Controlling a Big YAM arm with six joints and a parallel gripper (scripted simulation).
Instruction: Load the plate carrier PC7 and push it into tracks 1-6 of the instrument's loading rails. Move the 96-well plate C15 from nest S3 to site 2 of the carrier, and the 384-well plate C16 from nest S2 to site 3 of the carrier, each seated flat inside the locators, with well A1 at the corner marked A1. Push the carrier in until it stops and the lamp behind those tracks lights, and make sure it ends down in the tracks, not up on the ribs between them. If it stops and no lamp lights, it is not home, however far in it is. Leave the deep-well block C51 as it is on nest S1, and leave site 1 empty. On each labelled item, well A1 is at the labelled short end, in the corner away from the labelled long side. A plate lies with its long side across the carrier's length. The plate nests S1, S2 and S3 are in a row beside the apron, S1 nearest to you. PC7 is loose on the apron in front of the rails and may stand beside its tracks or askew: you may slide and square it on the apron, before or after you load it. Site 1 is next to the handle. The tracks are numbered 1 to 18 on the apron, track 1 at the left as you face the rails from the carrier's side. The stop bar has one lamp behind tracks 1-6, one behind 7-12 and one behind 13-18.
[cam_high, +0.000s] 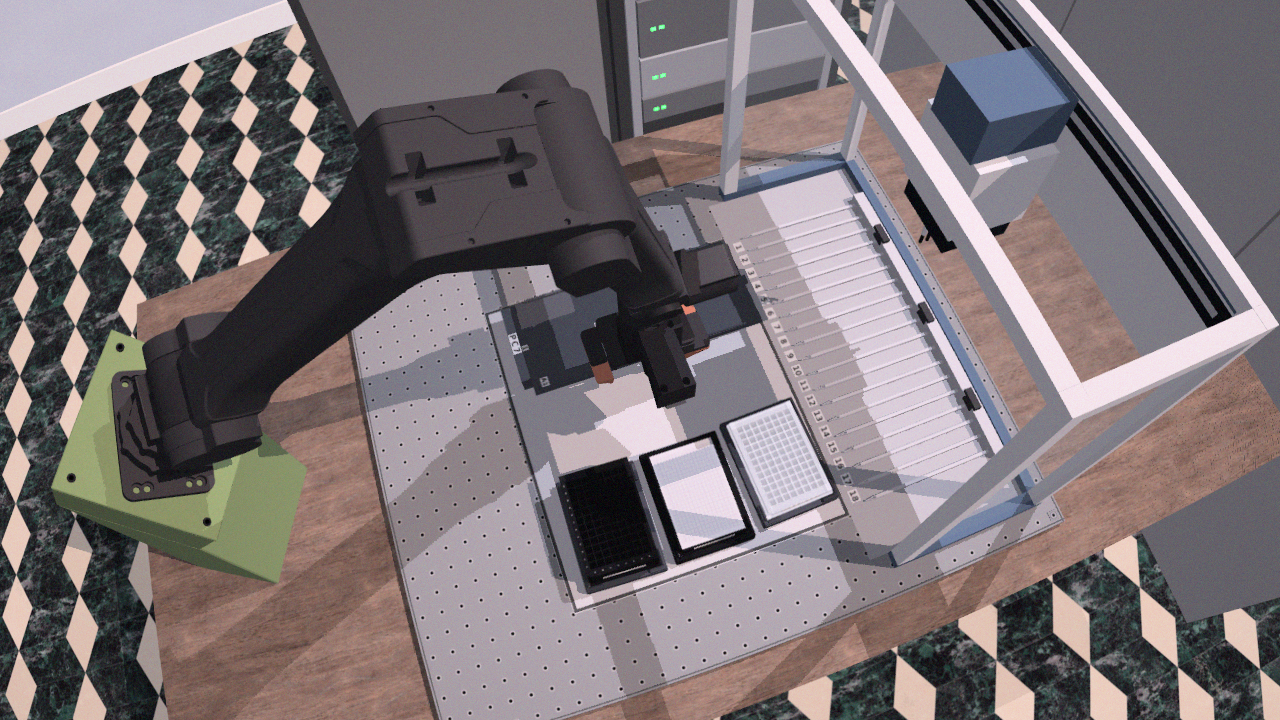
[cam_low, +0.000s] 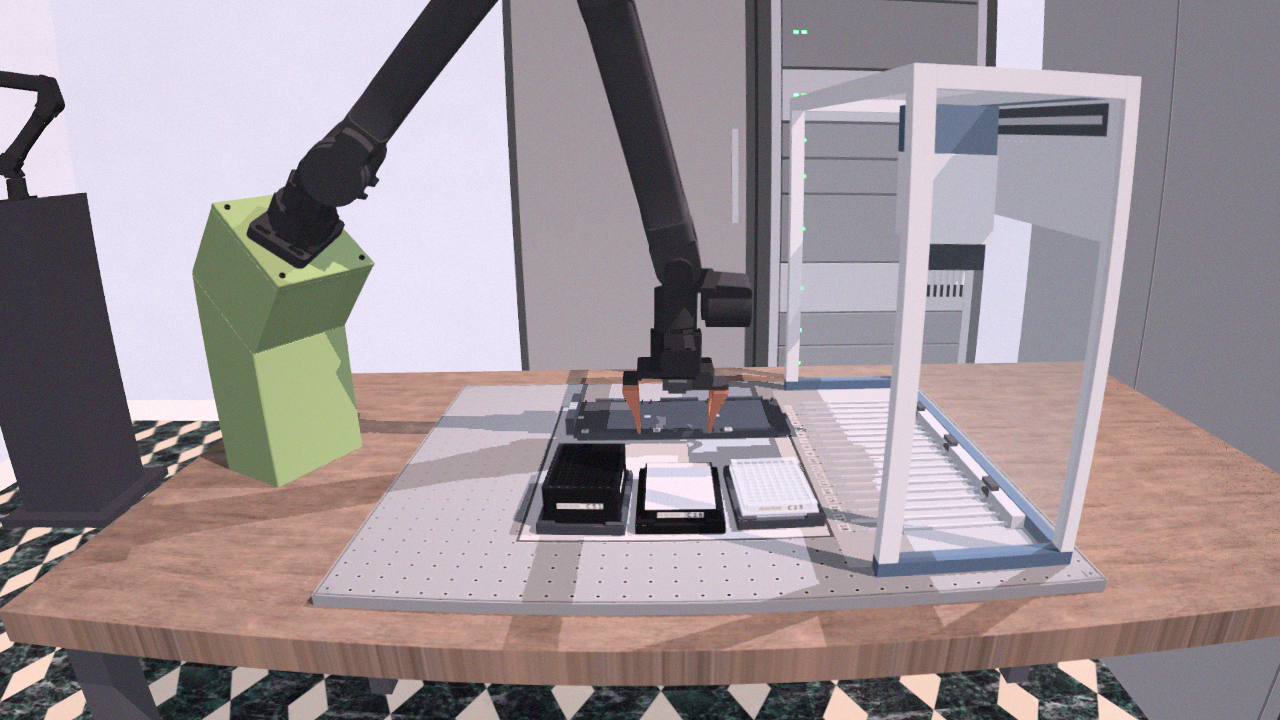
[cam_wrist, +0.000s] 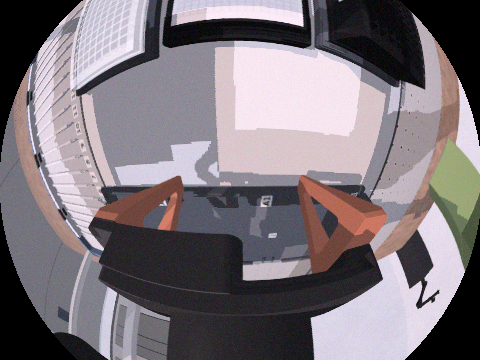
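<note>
My gripper is now 18 cm to the left of the nest S2, 2 cm above it and 1 cm past it. Round my hand: white 96-well plate C15 (18 cm to the right, 10 cm ahead, 1 cm below); then dark carrier PC7 (8 cm to the left, 2 cm ahead, 1 cm below); then nest S3 (18 cm to the right, 10 cm ahead, 2 cm below).
</note>
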